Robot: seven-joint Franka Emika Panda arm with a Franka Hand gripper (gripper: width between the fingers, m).
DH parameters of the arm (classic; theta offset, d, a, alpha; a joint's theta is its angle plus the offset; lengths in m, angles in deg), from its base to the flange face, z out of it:
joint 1: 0 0.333 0 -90
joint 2: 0 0 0 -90
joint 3: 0 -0.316 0.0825 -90
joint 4: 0 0 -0.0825 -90
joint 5: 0 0.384 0 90
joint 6: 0 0 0.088 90
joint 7: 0 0.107 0 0
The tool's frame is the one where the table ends.
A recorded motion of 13 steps. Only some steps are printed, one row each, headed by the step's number.
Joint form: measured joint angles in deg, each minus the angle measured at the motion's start. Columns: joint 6, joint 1, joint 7, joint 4, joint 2, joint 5, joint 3.
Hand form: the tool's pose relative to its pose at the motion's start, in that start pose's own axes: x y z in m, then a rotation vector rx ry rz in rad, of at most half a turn. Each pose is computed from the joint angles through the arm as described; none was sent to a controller.
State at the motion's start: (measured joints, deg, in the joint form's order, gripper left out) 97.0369 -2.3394 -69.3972 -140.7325 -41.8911 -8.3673 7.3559
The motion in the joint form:
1: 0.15 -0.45 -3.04 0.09 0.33 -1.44 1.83
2: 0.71 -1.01 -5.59 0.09 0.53 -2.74 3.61
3: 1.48 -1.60 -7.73 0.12 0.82 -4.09 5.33
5: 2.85 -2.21 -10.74 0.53 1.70 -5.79 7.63
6: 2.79 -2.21 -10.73 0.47 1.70 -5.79 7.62
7: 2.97 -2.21 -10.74 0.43 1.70 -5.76 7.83
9: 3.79 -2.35 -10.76 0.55 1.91 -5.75 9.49
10: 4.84 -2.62 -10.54 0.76 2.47 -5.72 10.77
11: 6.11 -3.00 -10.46 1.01 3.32 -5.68 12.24
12: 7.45 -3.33 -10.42 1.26 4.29 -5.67 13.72
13: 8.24 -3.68 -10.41 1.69 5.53 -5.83 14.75
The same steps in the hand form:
1: -0.0156 0.0063 0.0032 0.0039 -0.0047 -0.0255
2: -0.0314 0.0122 0.0061 0.0016 -0.0052 -0.0411
3: -0.0470 0.0180 0.0091 -0.0034 -0.0072 -0.0500
5: -0.0666 0.0276 0.0127 -0.0133 -0.0101 -0.0666
6: -0.0665 0.0274 0.0132 -0.0113 -0.0105 -0.0668
7: -0.0677 0.0279 0.0136 -0.0126 -0.0073 -0.0644
9: -0.0789 0.0318 0.0157 -0.0169 0.0123 -0.0404
10: -0.0880 0.0367 0.0181 -0.0227 0.0265 -0.0144
11: -0.0989 0.0429 0.0220 -0.0275 0.0410 0.0141
12: -0.1097 0.0491 0.0267 -0.0318 0.0536 0.0416
13: -0.1182 0.0552 0.0315 -0.0282 0.0552 0.0629

